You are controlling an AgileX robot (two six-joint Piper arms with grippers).
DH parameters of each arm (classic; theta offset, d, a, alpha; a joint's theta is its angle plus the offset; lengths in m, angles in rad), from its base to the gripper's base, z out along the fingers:
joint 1: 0 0.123 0 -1.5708
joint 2: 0.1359 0 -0.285 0
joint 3: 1.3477 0 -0.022 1.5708
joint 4: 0 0.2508 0 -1.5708
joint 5: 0 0 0.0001 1.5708
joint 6: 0 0.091 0 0
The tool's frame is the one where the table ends.
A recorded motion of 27 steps. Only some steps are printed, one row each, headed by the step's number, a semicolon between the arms.
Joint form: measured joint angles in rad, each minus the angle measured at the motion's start. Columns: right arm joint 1, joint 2, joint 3, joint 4, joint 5, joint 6; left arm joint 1, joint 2, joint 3, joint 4, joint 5, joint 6.
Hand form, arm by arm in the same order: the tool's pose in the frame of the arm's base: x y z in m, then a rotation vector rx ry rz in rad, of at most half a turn. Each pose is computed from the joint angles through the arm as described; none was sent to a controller.
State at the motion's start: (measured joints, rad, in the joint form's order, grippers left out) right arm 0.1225 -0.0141 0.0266 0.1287 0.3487 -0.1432; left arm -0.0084 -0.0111 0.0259 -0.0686 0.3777 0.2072
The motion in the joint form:
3: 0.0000 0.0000 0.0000 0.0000 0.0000 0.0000; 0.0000 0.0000 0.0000 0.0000 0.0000 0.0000
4: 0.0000 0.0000 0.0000 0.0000 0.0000 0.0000; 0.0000 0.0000 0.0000 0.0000 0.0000 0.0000
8: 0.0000 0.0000 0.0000 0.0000 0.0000 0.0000; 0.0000 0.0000 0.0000 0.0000 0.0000 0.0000
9: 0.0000 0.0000 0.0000 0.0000 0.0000 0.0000; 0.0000 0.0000 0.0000 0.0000 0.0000 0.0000
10: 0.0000 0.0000 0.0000 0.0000 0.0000 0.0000; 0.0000 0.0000 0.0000 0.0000 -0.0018 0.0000
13: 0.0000 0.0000 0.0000 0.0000 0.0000 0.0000; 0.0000 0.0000 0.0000 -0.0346 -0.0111 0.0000
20: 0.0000 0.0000 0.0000 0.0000 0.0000 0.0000; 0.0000 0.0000 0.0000 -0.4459 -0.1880 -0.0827
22: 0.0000 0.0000 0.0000 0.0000 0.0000 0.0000; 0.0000 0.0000 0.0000 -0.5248 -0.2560 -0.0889
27: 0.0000 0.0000 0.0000 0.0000 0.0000 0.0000; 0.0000 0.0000 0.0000 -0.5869 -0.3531 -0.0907
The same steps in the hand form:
3: 0.0522 0.0105 0.1738 -0.1638 1.8360 0.1106; 0.0525 -0.0027 0.1712 0.1596 1.8690 0.0692
4: 0.0522 0.0105 0.1738 -0.1638 1.8360 0.1106; 0.0525 -0.0027 0.1712 0.1596 1.8690 0.0692
8: 0.0522 0.0105 0.1738 -0.1638 1.8360 0.1106; 0.0525 -0.0027 0.1712 0.1596 1.8690 0.0692
9: 0.0522 0.0105 0.1738 -0.1638 1.8360 0.1106; 0.0525 -0.0027 0.1712 0.1596 1.8690 0.0692
10: 0.0522 0.0105 0.1738 -0.1638 1.8360 0.1106; 0.0526 -0.0027 0.1713 0.1594 1.8672 0.0694
13: 0.0522 0.0105 0.1738 -0.1638 1.8360 0.1106; 0.0528 -0.0038 0.1722 0.1365 1.8582 0.0365
20: 0.0522 0.0105 0.1738 -0.1638 1.8360 0.1106; 0.0559 -0.0090 0.1900 -0.2417 1.6596 -0.3727
22: 0.0522 0.0105 0.1738 -0.1638 1.8360 0.1106; 0.0565 -0.0067 0.1959 -0.3188 1.5841 -0.4264
27: 0.0522 0.0105 0.1738 -0.1638 1.8360 0.1106; 0.0566 -0.0019 0.2033 -0.3905 1.4841 -0.4483

